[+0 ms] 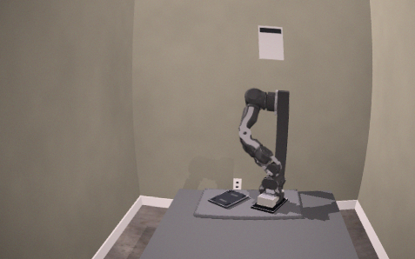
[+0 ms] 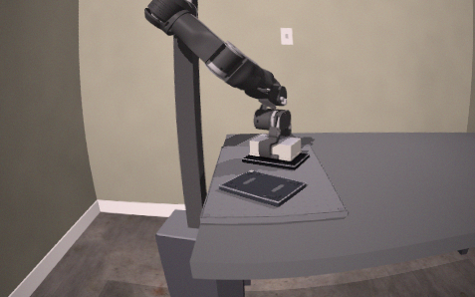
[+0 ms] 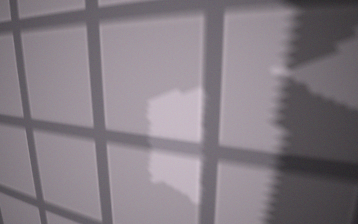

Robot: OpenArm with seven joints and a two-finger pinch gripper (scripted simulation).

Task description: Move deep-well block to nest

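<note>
Right now my hand is 2 cm above the plate nest N1. The rest, counted from my hand: A1 mark: 5 cm behind, 13 cm to the right, 1 cm below; then white deep-well block: 2 cm above; then plate nest N2: 1 cm behind, 21 cm to the right, 2 cm below.
</note>
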